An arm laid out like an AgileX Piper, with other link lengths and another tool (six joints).
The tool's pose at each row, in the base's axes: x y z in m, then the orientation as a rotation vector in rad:
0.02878, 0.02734, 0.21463, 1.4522, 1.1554, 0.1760
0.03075, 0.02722, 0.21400, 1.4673, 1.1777, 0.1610
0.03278, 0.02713, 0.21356, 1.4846, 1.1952, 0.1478
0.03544, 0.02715, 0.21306, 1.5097, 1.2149, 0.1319
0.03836, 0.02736, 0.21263, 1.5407, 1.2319, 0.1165
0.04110, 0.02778, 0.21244, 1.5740, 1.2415, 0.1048
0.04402, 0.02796, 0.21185, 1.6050, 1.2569, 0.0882
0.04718, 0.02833, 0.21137, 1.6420, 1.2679, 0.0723
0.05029, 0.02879, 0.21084, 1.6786, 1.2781, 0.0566
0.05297, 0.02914, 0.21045, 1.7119, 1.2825, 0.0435
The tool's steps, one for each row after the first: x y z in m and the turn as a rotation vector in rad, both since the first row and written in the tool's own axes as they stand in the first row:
0.00120, 0.00051, 0.00161, 0.0248, 0.0097, -0.0121
0.00236, 0.00121, 0.00319, 0.0493, 0.0176, -0.0197
0.00393, 0.00222, 0.00515, 0.0817, 0.0269, -0.0260
0.00574, 0.00346, 0.00713, 0.1178, 0.0359, -0.0280
0.00748, 0.00485, 0.00879, 0.1521, 0.0423, -0.0233
0.00935, 0.00595, 0.01084, 0.1881, 0.0498, -0.0249
0.01141, 0.00732, 0.01290, 0.2274, 0.0561, -0.0213
0.01353, 0.00863, 0.01488, 0.2659, 0.0621, -0.0174
0.01530, 0.00981, 0.01660, 0.2991, 0.0650, -0.0108

